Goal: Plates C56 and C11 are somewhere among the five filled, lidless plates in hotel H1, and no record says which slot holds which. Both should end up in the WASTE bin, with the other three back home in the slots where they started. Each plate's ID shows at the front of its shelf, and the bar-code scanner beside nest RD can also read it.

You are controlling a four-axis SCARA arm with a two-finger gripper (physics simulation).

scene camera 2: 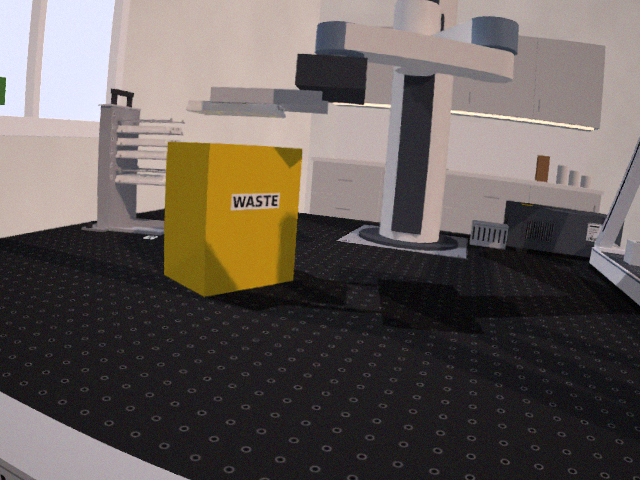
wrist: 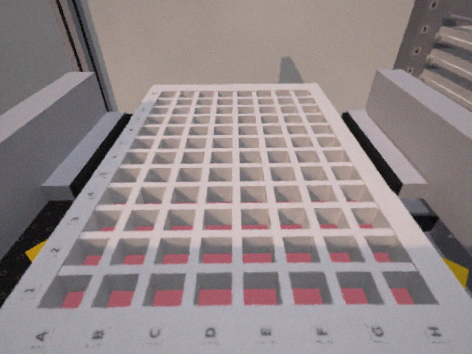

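Where they show: gripper, fingertip midpoint: [scene camera 2: 222, 98] [wrist: 235, 98]; arm's base, link origin: [scene camera 2: 408, 244].
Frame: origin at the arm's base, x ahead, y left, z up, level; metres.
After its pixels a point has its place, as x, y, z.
Observation:
My gripper [scene camera 2: 250, 100] [wrist: 235, 98] @(0.555, -0.222, 0.279) is shut on a white, lidless multi-well plate [scene camera 2: 235, 109] @(0.589, -0.181, 0.261) [wrist: 238, 186] @(0.544, -0.181, 0.271), with a finger along each long side. The wells show pink-red at the bottom. The plate's ID does not show. The plate is level above the yellow WASTE bin [scene camera 2: 253, 237] @(0.576, -0.148, 0.086), with a gap to its top; yellow bits of the bin show low on both sides of the plate in the wrist view. The grey hotel rack [scene camera 2: 107, 170] @(0.387, -0.610, 0.147) [wrist: 407, 45] @(0.389, -0.616, 0.221) stands behind the bin at the left, with several white plates in its slots. Their IDs are not readable here.
The arm's column [scene camera 2: 413, 170] @(0.077, 0.004, 0.186) stands right of the bin. Farther right are a small slotted grey block [scene camera 2: 489, 235] @(-0.045, 0.203, 0.043), a dark vented box [scene camera 2: 550, 229] @(-0.034, 0.358, 0.080) and a white-framed device [scene camera 2: 615, 268] @(0.242, 0.450, 0.053) at the edge. Cabinets line the back wall.

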